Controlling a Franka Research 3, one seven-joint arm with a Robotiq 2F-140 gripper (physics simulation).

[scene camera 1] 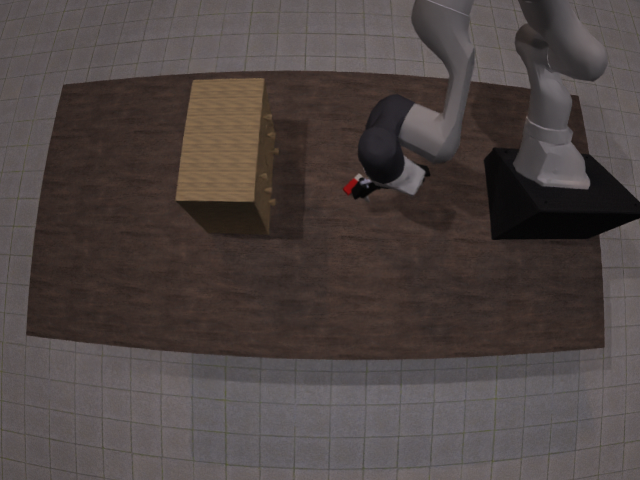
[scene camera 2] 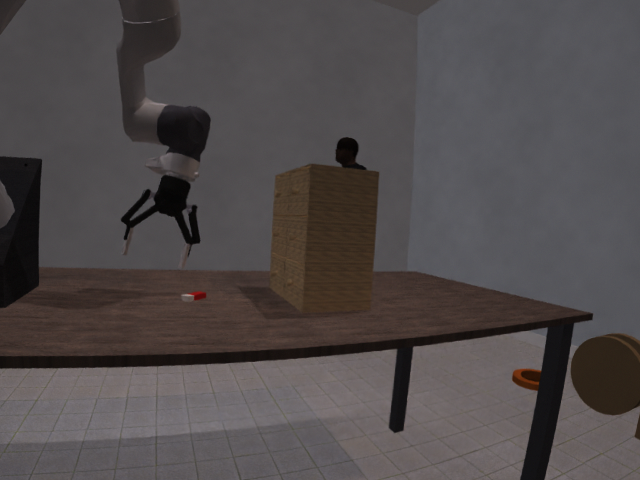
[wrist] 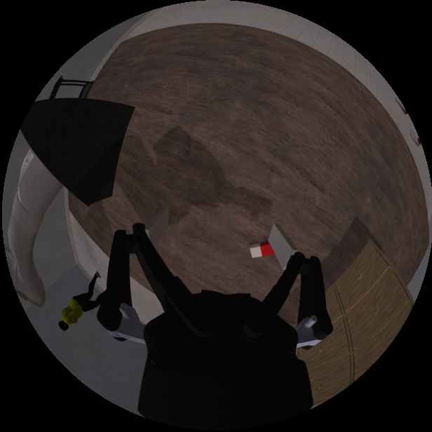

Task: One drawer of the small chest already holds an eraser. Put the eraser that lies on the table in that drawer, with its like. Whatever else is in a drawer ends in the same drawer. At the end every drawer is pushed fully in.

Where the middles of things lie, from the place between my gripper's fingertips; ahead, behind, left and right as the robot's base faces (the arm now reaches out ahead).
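Labels:
You'll find the small wooden chest [scene camera 1: 216, 183] 10 mm to the left of my hand, 420 mm ahead of it and 80 mm above it.

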